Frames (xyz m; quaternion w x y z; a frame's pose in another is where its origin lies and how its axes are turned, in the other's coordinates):
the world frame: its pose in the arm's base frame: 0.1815 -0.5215 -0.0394 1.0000 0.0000 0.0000 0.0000
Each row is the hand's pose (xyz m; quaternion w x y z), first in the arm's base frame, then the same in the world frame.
Working: the arm's base frame: its pose in the world frame: -0.1815 0.5215 0.0394 1.0000 0.0000 0.0000 0.0000

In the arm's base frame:
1: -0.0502 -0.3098 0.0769 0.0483 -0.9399 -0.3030 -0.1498
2: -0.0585 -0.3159 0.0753 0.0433 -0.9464 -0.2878 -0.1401
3: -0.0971 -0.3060 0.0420 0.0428 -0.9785 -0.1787 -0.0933
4: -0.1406 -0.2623 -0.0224 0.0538 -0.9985 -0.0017 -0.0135
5: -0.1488 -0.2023 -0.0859 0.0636 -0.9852 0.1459 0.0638
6: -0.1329 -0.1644 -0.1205 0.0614 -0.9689 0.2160 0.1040
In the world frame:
1: -0.2317 0.2117 0.1163 0.0483 -0.9399 -0.3030 -0.1498
2: -0.2400 0.2056 0.1147 0.0433 -0.9464 -0.2878 -0.1401
3: -0.2786 0.2155 0.0814 0.0428 -0.9785 -0.1787 -0.0933
4: -0.3221 0.2592 0.0170 0.0538 -0.9985 -0.0017 -0.0135
5: -0.3303 0.3192 -0.0465 0.0636 -0.9852 0.1459 0.0638
6: -0.3144 0.3571 -0.0811 0.0614 -0.9689 0.2160 0.1040

